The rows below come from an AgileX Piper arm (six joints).
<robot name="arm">
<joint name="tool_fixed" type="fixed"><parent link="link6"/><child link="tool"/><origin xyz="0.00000 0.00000 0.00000" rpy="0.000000 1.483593 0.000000"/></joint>
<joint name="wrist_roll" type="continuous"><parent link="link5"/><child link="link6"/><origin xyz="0.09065 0.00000 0.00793"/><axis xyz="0.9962 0 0.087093"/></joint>
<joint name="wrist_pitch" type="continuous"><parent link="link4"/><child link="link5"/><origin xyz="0.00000 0.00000 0.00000"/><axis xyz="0 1 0"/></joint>
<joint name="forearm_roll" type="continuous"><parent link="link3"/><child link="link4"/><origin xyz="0.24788 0.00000 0.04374"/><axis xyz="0.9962 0 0.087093"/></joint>
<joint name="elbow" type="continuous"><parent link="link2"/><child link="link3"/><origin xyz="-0.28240 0.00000 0.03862"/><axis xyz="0 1 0"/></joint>
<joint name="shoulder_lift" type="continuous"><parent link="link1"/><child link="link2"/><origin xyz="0.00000 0.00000 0.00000"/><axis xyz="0 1 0"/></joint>
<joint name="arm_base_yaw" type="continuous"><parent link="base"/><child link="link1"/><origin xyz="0.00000 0.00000 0.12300"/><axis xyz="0 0 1"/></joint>
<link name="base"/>
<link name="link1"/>
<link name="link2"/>
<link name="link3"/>
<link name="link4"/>
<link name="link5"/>
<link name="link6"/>
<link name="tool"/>
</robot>
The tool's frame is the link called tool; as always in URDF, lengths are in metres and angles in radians. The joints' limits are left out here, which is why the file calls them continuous.
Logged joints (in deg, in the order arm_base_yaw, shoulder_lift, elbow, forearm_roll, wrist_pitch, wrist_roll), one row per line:
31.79 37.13 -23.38 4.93 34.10 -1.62
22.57 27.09 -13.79 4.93 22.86 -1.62
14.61 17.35 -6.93 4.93 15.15 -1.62
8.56 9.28 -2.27 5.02 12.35 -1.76
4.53 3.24 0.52 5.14 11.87 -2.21
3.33 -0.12 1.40 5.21 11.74 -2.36
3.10 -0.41 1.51 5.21 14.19 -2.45
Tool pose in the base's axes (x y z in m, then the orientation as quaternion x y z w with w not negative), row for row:
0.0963 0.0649 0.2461 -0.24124 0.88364 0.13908 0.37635
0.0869 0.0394 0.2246 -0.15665 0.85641 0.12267 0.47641
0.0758 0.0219 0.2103 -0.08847 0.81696 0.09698 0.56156
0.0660 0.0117 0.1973 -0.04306 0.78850 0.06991 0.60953
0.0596 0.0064 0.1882 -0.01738 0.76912 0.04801 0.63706
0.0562 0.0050 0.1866 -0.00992 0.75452 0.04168 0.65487
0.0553 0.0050 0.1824 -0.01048 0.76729 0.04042 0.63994
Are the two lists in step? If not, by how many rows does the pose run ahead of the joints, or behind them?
They are in step.
